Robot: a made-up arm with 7 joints. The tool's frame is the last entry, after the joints. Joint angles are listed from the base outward.
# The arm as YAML. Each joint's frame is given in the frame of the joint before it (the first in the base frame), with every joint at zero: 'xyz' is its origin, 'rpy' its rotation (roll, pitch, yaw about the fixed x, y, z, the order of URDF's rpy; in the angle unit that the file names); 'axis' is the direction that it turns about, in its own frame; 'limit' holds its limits. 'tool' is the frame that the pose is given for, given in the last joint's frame.
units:
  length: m
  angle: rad
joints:
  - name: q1
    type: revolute
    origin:
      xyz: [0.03, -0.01, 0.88]
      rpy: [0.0, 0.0, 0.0]
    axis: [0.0, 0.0, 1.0]
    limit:
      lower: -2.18
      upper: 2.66
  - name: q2
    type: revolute
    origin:
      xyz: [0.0, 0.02, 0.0]
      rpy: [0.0, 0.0, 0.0]
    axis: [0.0, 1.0, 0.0]
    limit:
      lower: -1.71
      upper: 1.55
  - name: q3
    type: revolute
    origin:
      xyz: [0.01, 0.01, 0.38]
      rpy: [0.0, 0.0, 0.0]
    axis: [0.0, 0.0, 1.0]
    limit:
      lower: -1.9
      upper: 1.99
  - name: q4
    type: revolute
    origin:
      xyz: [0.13, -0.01, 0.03]
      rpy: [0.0, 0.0, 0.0]
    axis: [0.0, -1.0, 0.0]
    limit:
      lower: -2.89
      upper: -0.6
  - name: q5
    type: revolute
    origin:
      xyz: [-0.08, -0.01, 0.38]
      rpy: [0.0, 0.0, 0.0]
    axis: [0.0, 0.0, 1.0]
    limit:
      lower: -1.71
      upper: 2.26
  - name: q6
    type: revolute
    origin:
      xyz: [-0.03, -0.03, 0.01]
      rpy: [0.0, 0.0, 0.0]
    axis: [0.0, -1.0, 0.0]
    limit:
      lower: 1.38
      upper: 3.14
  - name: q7
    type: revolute
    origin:
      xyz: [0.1, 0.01, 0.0]
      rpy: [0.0, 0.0, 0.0]
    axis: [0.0, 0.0, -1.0]
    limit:
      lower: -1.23
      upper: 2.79
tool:
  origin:
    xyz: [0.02, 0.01, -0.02]
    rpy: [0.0, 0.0, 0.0]
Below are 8 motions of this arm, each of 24 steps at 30 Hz.
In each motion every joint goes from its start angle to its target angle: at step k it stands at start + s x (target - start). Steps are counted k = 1, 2, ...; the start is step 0. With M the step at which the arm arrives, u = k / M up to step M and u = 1 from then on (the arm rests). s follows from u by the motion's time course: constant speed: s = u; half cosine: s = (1 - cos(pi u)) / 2; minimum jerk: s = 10 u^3 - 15 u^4 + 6 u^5.
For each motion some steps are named. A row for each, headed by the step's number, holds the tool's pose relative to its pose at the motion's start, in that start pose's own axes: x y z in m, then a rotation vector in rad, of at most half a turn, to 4 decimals.
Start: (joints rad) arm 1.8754 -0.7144 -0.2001 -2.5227 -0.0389 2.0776 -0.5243
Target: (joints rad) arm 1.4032 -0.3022 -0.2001 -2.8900 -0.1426 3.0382 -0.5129
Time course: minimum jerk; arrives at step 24
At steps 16, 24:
16: -0.0780 -0.1089 -0.1755 -0.2512 -0.0421 -0.2843
24: -0.1193 -0.1220 -0.2128 -0.3067 -0.0551 -0.3494

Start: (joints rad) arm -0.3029 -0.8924 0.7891 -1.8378 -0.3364 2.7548 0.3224
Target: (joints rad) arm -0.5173 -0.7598 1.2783 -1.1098 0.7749 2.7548 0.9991
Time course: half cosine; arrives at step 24
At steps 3, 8, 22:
3: 0.0089 0.0020 0.0045 0.0264 -0.0148 -0.0588
8: 0.0505 0.0100 0.0291 0.1983 -0.0719 -0.3866
22: 0.1087 0.0103 0.0751 1.0123 0.1689 -1.4723

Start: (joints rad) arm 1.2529 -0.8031 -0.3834 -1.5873 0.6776 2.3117 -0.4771
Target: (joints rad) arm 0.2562 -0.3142 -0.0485 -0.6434 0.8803 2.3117 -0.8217
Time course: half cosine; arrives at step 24
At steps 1, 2, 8, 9, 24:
1: 0.0010 0.0015 0.0006 -0.0029 -0.0024 0.0039
2: 0.0041 0.0059 0.0023 -0.0116 -0.0097 0.0156
8: 0.0493 0.0868 0.0188 -0.1628 -0.1218 0.2321
9: 0.0576 0.1060 0.0191 -0.1985 -0.1446 0.2870
24: 0.0899 0.2435 -0.0311 -0.5585 -0.2861 0.9149

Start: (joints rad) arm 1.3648 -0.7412 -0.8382 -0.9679 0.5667 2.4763 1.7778
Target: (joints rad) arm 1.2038 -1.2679 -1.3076 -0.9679 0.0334 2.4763 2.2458
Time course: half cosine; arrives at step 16
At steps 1, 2, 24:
1: 0.0011 0.0032 0.0054 0.0080 -0.0045 -0.0019
2: 0.0046 0.0126 0.0215 0.0319 -0.0178 -0.0078
24: 0.1713 0.1127 0.5966 0.8261 -0.4167 -0.3866

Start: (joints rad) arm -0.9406 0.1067 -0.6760 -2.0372 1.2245 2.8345 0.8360
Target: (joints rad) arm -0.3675 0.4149 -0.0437 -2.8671 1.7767 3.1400 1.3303
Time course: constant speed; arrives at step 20
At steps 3, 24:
3: -0.0497 -0.0997 -0.0659 -0.1738 -0.0022 -0.0658
24: -0.0786 -0.5909 0.0056 -0.7421 -0.6752 0.0266

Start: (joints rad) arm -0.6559 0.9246 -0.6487 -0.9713 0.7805 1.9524 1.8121
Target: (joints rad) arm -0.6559 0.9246 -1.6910 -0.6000 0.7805 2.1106 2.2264
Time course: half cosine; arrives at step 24
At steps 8, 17, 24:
8: 0.0315 0.0152 0.1376 0.2921 -0.0968 -0.1178
17: 0.0129 -0.0669 0.4042 0.9455 -0.2747 -0.2759
24: -0.0199 -0.1210 0.4683 1.1724 -0.3285 -0.2914

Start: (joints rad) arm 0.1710 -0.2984 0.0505 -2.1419 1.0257 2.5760 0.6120
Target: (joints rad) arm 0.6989 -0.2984 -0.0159 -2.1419 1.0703 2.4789 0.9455
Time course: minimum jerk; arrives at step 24
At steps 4, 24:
4: -0.0064 0.0005 -0.0052 -0.0050 0.0174 -0.0054
24: -0.2054 -0.0149 -0.1107 -0.2347 0.4524 -0.1427

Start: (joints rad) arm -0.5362 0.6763 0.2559 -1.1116 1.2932 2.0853 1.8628
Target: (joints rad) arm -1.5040 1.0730 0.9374 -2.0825 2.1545 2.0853 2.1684
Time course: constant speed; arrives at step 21
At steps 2, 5, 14, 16, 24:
2: 0.0741 0.0396 0.0166 -0.0147 0.0643 -0.1999
5: 0.1835 0.0757 0.0410 -0.0380 0.1789 -0.4943
14: 0.4386 0.0455 0.0831 -0.1617 0.6160 -1.3104
16: 0.4721 0.0198 0.0856 -0.2081 0.7227 -1.4735
24: 0.5158 -0.0585 0.0888 -0.3647 0.9841 -1.8456

